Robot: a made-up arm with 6 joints. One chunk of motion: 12 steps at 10 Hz.
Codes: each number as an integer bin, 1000 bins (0 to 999) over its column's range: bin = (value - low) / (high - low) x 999, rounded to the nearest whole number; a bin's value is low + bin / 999 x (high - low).
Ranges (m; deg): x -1.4..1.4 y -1.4..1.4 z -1.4..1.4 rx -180..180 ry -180..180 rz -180..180
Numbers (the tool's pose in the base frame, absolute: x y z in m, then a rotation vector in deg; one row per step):
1: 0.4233 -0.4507 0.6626 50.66 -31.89 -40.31
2: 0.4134 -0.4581 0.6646 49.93 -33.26 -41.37
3: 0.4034 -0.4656 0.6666 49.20 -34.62 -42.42
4: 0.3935 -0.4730 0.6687 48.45 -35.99 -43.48
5: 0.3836 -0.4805 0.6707 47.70 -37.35 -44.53
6: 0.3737 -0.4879 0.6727 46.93 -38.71 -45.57
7: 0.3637 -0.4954 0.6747 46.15 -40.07 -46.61
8: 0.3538 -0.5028 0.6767 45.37 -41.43 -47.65
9: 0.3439 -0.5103 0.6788 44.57 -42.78 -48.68
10: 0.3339 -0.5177 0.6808 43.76 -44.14 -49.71
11: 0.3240 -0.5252 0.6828 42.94 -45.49 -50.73
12: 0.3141 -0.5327 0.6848 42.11 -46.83 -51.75
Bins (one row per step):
1: 651 339 736 640 411 388
2: 647 336 737 638 407 385
3: 643 333 737 636 403 382
4: 640 331 738 634 400 379
5: 636 328 739 632 396 376
6: 633 325 740 630 392 373
7: 629 323 740 628 388 370
8: 626 320 741 625 385 367
9: 622 317 742 623 381 364
10: 619 315 742 621 377 362
11: 615 312 743 619 373 359
12: 612 309 744 616 370 356

